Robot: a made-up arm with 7 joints.
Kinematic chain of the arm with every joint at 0, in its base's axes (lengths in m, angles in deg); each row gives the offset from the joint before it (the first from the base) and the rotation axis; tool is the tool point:
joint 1: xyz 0 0 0 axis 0 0.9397 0.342
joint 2: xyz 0 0 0 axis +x
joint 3: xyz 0 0 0 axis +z
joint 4: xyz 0.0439 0 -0.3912 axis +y
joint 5: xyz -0.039 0 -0.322 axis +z
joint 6: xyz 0 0 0 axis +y
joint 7: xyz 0 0 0 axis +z
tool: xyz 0 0 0
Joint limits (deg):
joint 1: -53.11..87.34
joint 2: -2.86..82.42
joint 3: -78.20..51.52
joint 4: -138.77..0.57
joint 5: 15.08..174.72
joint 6: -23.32..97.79
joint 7: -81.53..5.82
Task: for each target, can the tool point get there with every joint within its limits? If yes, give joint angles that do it. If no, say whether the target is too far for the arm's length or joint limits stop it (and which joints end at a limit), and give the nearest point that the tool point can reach.
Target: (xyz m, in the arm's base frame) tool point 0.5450 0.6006 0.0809
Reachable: no: too far | nearest point 0.4670 0.5304 0.0582 | short by 0.107 m
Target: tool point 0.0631 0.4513 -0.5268
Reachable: yes | joints 10.75 29.57 36.68 -41.56 54.60 -0.19 -29.13
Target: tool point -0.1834 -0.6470 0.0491
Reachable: no: joint limits stop it (at a limit: joint 1, joint 2, joint 3) | nearest point -0.2133 -0.4244 -0.2452 | short by 0.370 m
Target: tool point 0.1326 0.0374 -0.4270
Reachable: yes | joints 7.18 50.83 -58.34 -116.64 149.65 2.74 -13.78
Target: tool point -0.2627 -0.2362 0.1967
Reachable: no: joint limits stop it (at a limit: joint 1, joint 3, joint 4) | nearest point -0.2773 -0.1385 -0.1263 | short by 0.338 m
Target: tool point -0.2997 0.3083 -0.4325
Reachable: yes | joints 62.70 52.13 -24.77 -77.36 134.47 74.84 -13.22
